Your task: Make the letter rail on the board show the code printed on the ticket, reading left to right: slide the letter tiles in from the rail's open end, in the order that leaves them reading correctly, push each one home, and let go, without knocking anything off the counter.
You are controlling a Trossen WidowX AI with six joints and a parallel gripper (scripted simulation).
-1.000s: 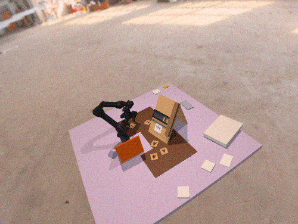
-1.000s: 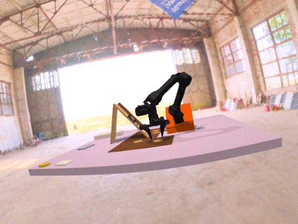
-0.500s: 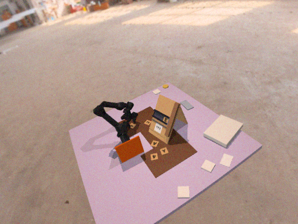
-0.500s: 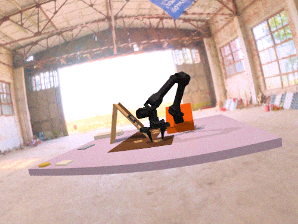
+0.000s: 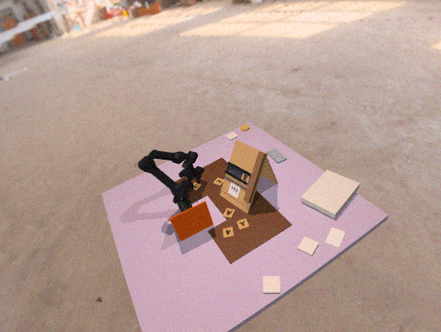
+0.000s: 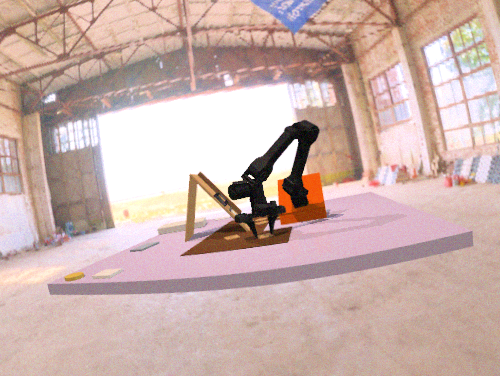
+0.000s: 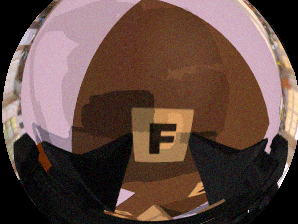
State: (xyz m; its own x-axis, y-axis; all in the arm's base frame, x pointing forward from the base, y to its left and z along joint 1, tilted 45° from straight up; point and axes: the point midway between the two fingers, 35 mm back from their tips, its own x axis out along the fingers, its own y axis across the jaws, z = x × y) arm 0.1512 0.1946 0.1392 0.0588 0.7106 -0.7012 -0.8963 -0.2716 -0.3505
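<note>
Right now the white ticket is 26 cm to the right of my gripper tip, 15 cm ahead of it and 7 cm above it. Round my gripper tip: cream slab 61 cm to the right, 58 cm ahead, 2 cm above; then brown mat 24 cm to the right, 6 cm ahead; then grey plate 58 cm ahead, 12 cm to the right.
</note>
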